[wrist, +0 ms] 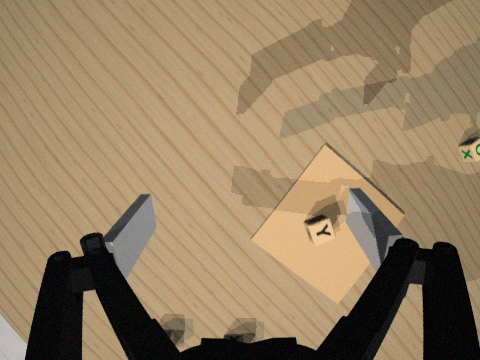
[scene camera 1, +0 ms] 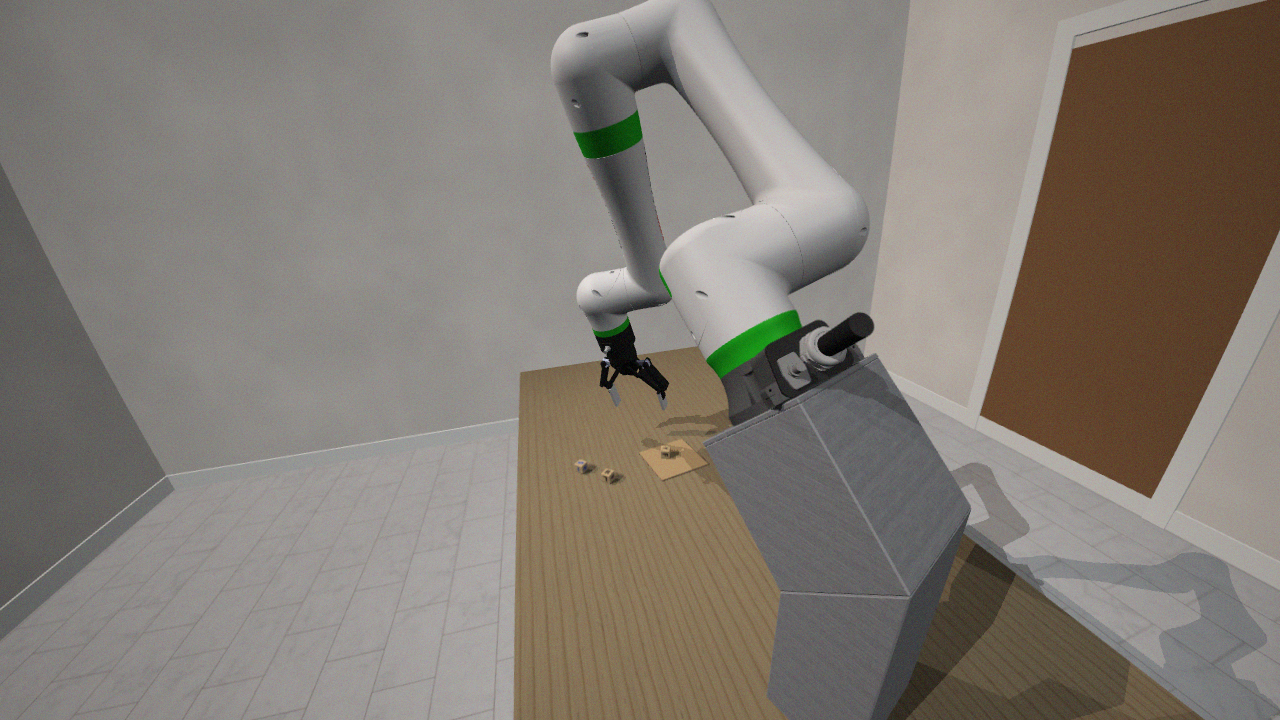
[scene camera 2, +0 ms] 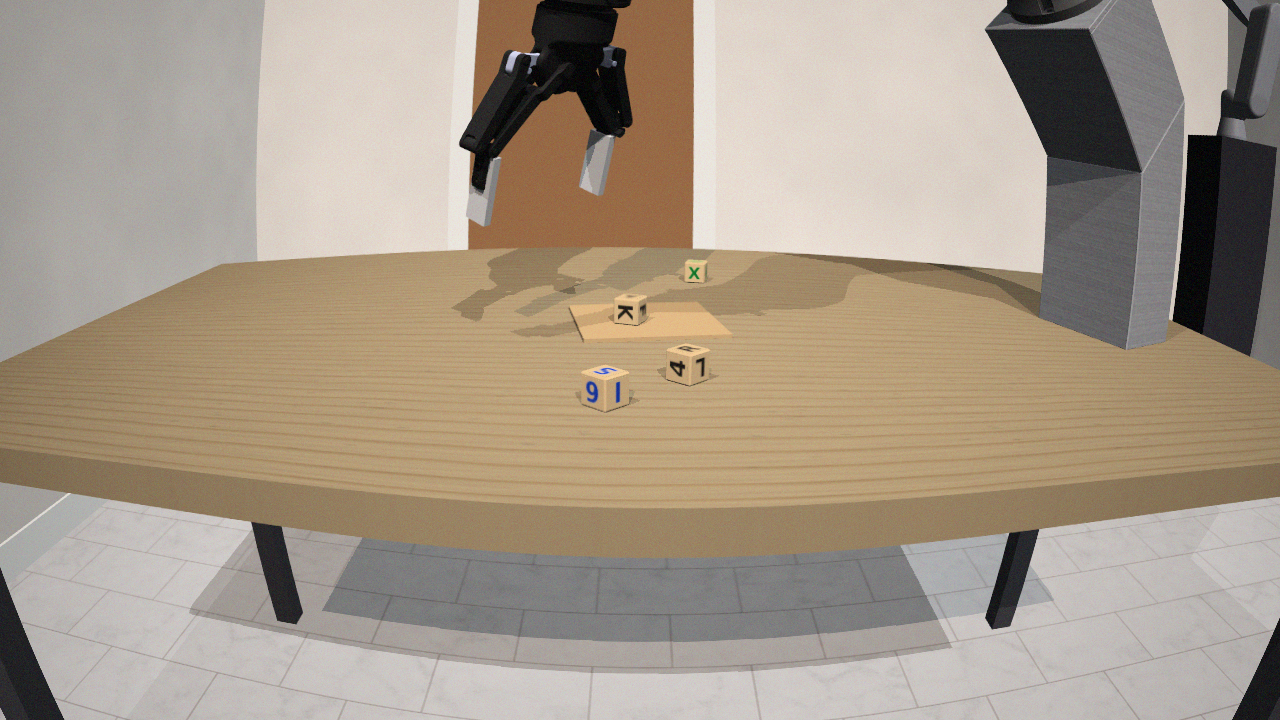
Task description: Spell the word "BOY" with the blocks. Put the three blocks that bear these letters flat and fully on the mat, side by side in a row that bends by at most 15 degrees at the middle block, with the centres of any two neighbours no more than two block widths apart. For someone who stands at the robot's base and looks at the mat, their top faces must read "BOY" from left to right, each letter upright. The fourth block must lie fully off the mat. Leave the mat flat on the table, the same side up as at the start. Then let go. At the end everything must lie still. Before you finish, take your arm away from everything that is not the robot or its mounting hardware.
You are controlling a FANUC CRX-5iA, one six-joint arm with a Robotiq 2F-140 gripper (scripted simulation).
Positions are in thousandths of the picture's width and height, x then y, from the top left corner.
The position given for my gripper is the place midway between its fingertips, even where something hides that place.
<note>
I see my gripper (scene camera 2: 420,284) and a tan mat (scene camera 2: 520,447).
The tan mat is seen too in the wrist view (wrist: 695,743) and in scene camera 1 (scene camera 1: 534,638). My gripper is seen too in the wrist view (wrist: 520,582) and in scene camera 1 (scene camera 1: 500,563).
</note>
